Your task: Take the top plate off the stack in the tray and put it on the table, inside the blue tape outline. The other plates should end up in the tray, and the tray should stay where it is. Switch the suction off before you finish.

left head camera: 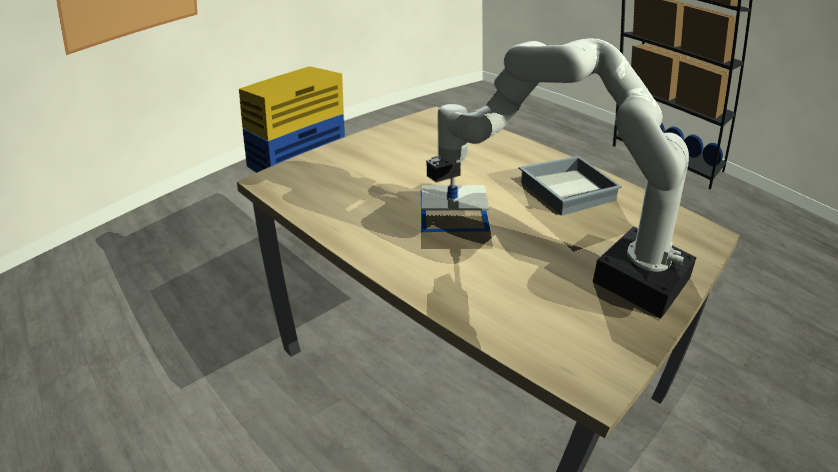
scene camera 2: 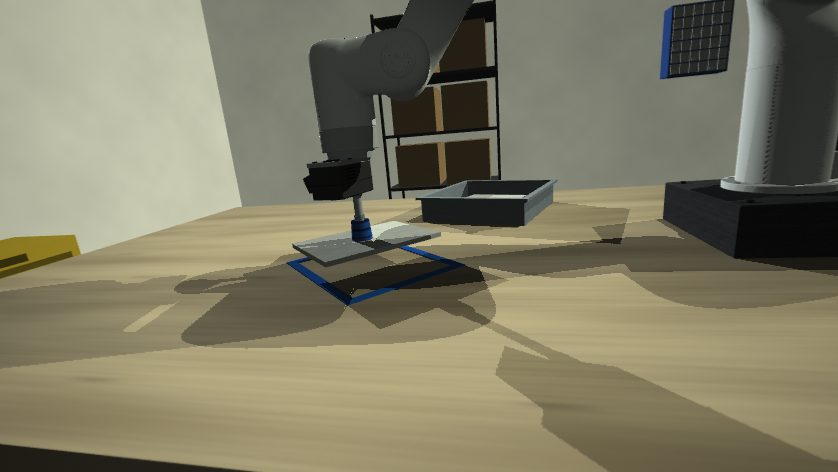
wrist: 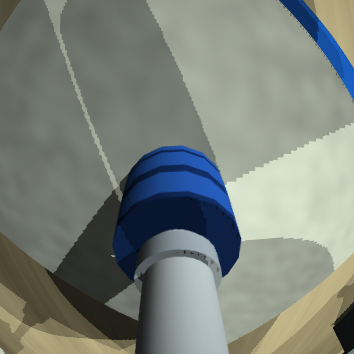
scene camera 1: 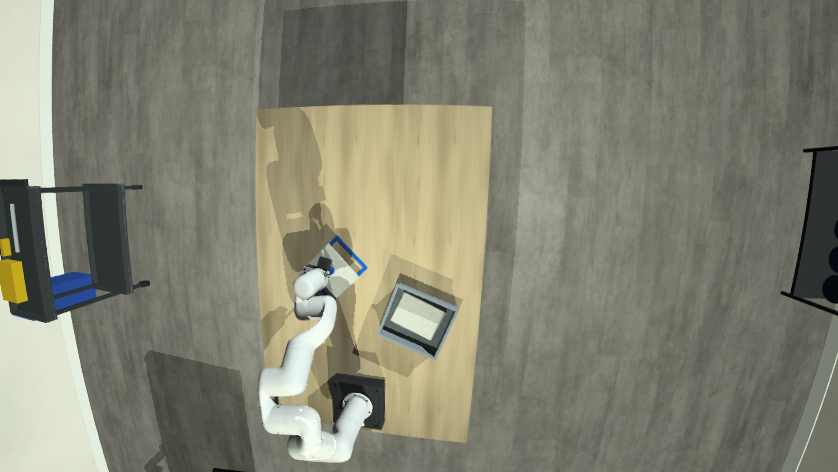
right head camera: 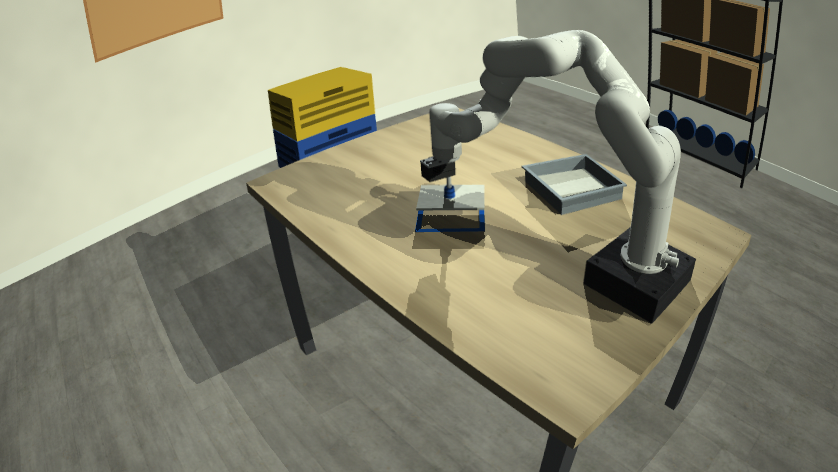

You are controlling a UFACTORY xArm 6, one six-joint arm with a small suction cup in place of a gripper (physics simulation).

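Where they show: end effector, tool point: (left head camera: 452, 199) (scene camera 2: 363, 245) (wrist: 173, 180) (scene camera 1: 332, 269) (right head camera: 449, 199); arm's base, origin of the base link: (left head camera: 649, 256) (scene camera 2: 778, 186) (scene camera 1: 357, 405) (right head camera: 644, 257).
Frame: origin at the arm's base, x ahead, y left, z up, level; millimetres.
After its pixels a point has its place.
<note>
My suction gripper (left head camera: 452, 197) (right head camera: 449, 197) (scene camera 2: 362, 238) is shut on a light grey plate (left head camera: 469, 199) @(x 528, y -8, z -26 mm) (right head camera: 469, 197) @(x 526, y -20, z -26 mm) (scene camera 1: 341, 274) @(x 554, y -36, z -26 mm) (scene camera 2: 398, 234) @(x 522, y -4, z -26 mm) (wrist: 250, 75) @(x 602, y -25, z -27 mm) and holds it a little above the table. The plate's shadow lies apart from it on the table. The blue tape outline (left head camera: 454, 230) @(x 509, y 92, z -63 mm) (right head camera: 450, 230) @(x 505, y 89, z -63 mm) (scene camera 1: 350, 252) @(x 627, y -74, z -62 mm) (scene camera 2: 404, 286) (wrist: 327, 41) @(x 615, y -86, z -62 mm) lies under the plate and partly shows beyond its edge; the plate hides the rest. The grey tray (left head camera: 591, 205) @(x 250, y -244, z -57 mm) (right head camera: 595, 202) @(x 248, y -248, z -52 mm) (scene camera 1: 406, 345) @(x 253, y -243, z -17 mm) (scene camera 2: 472, 212) @(x 394, y -193, z -42 mm) stands to the side, with a pale plate (left head camera: 568, 180) @(x 359, y -318, z -41 mm) (right head camera: 573, 178) @(x 359, y -322, z -41 mm) (scene camera 1: 417, 316) @(x 358, y -298, z -41 mm) inside; how many lie there I cannot tell.
The black base block (left head camera: 630, 287) @(x 16, y 110, z -26 mm) (right head camera: 624, 290) @(x 5, y 112, z -21 mm) (scene camera 1: 375, 419) @(x -70, y -63, z 0 mm) (scene camera 2: 785, 231) @(x 74, y 100, z -32 mm) of my arm stands beyond the tray. Yellow and blue crates (left head camera: 293, 111) (right head camera: 322, 111) stand on the floor past the table, and a shelf rack (scene camera 2: 439, 132) stands behind it.
</note>
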